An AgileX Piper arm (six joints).
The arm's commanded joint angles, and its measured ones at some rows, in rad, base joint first. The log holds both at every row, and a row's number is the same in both.
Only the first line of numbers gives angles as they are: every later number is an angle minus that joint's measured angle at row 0.
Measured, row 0:
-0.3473 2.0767 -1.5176 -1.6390 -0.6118 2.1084
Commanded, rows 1 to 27:
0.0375 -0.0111 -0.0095 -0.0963 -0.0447 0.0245
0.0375 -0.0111 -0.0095 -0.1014 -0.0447 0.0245
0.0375 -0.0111 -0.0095 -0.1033 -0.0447 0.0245
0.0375 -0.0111 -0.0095 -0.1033 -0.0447 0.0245
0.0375 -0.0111 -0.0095 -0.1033 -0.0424 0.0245
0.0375 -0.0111 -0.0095 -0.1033 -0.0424 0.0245
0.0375 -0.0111 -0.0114 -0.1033 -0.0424 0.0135
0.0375 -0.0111 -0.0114 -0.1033 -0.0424 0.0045
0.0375 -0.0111 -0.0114 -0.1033 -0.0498 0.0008
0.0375 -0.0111 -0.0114 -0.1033 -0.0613 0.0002
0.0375 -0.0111 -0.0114 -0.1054 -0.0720 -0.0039
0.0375 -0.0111 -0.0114 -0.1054 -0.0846 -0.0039
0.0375 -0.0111 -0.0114 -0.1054 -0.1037 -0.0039
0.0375 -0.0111 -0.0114 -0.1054 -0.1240 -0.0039
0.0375 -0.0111 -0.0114 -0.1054 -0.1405 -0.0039
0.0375 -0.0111 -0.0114 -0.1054 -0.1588 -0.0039
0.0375 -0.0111 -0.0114 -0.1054 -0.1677 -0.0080
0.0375 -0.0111 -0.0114 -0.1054 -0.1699 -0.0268
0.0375 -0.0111 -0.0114 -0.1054 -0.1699 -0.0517
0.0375 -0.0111 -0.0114 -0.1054 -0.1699 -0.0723
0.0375 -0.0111 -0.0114 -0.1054 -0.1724 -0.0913
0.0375 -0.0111 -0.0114 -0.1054 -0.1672 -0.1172
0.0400 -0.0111 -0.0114 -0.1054 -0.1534 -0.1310
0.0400 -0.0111 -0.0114 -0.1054 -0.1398 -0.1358
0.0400 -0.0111 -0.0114 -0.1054 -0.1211 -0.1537
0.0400 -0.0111 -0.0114 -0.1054 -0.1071 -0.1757
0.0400 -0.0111 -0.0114 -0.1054 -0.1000 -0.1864
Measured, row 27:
0.0379 0.0000 -0.0040 -0.1004 -0.1428 -0.1158
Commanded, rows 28 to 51:
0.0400 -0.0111 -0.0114 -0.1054 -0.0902 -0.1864
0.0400 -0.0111 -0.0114 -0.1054 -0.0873 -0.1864
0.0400 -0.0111 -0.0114 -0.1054 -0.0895 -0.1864
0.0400 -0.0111 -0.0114 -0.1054 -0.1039 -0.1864
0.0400 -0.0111 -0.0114 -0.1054 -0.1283 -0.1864
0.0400 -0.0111 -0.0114 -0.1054 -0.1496 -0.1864
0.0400 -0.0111 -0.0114 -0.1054 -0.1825 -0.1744
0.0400 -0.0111 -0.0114 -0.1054 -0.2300 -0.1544
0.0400 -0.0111 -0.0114 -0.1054 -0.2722 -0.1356
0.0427 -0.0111 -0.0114 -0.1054 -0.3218 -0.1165
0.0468 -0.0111 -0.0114 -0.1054 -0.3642 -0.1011
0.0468 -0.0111 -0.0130 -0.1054 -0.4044 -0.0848
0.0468 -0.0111 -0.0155 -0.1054 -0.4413 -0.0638
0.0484 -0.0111 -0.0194 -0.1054 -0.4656 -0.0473
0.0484 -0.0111 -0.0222 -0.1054 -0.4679 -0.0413
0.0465 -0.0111 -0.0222 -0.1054 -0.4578 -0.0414
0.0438 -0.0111 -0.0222 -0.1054 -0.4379 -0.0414
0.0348 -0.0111 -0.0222 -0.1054 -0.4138 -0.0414
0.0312 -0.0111 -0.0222 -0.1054 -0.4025 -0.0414
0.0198 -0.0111 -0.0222 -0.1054 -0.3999 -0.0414
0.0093 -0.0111 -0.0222 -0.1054 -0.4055 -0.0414
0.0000 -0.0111 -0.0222 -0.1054 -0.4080 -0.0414
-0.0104 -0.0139 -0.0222 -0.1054 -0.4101 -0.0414
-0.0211 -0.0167 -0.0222 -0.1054 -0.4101 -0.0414
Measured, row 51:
0.0212 0.0000 -0.0163 -0.1045 -0.4178 -0.0456
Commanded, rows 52 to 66:
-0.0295 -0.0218 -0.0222 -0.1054 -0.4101 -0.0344
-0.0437 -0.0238 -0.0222 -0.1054 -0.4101 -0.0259
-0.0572 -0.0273 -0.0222 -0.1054 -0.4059 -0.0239
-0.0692 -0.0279 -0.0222 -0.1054 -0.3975 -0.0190
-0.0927 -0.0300 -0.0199 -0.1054 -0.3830 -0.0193
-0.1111 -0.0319 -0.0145 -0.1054 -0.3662 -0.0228
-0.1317 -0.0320 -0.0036 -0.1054 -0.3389 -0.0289
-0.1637 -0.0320 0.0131 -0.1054 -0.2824 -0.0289
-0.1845 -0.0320 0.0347 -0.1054 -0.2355 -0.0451
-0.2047 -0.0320 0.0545 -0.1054 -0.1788 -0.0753
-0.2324 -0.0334 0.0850 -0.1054 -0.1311 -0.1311
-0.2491 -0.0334 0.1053 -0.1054 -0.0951 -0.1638
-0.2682 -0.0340 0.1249 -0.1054 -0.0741 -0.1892
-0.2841 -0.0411 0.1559 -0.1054 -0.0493 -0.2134
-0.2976 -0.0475 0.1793 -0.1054 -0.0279 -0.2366
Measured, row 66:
-0.2427 -0.0283 0.0991 -0.1030 -0.1359 -0.1266
